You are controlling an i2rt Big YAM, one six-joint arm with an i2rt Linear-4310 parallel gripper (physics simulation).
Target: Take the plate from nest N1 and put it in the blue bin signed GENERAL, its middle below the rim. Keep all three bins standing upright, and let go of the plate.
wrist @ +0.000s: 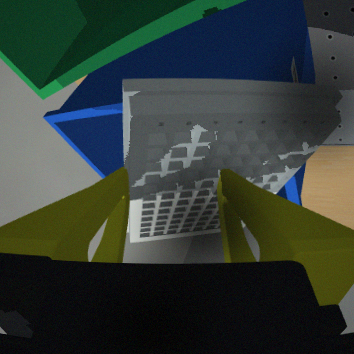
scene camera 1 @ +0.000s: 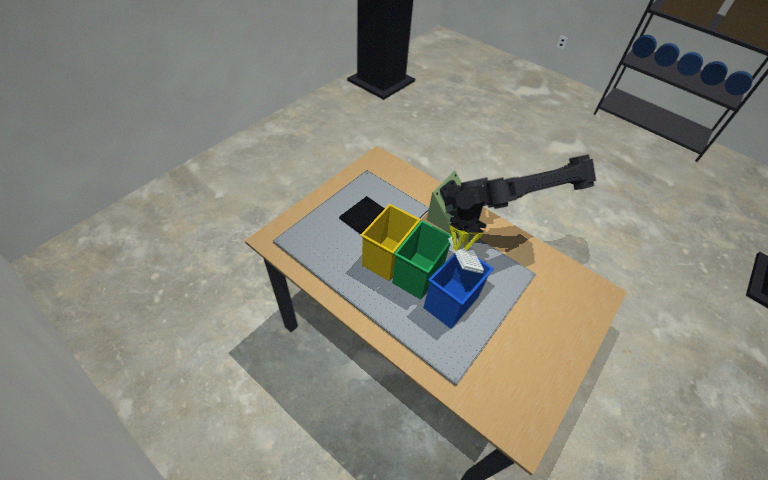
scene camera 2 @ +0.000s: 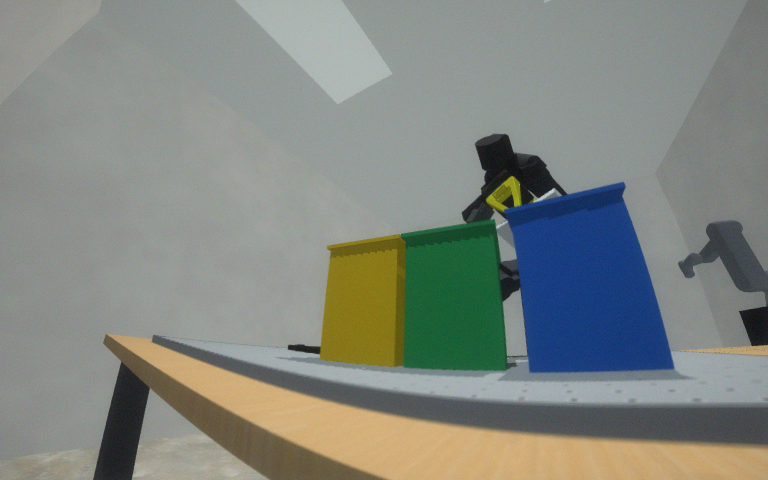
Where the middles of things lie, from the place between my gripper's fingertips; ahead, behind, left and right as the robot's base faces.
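The blue bin [scene camera 2: 589, 305] is 13 cm below my hand, 5 cm ahead of it and 5 cm to the left of it. I find the green bin [scene camera 2: 454, 320] 13 cm below my hand as well, 3 cm ahead of it and 11 cm to the right of it, while the yellow bin [scene camera 2: 364, 314] is 13 cm below my hand, 5 cm ahead of it and 24 cm to the right of it. The black nest [scene camera 1: 363, 213] is 21 cm below my hand, 4 cm behind it and 46 cm to the right of it. Going by their middles, the black nest is the farthest from my hand of the things named here.
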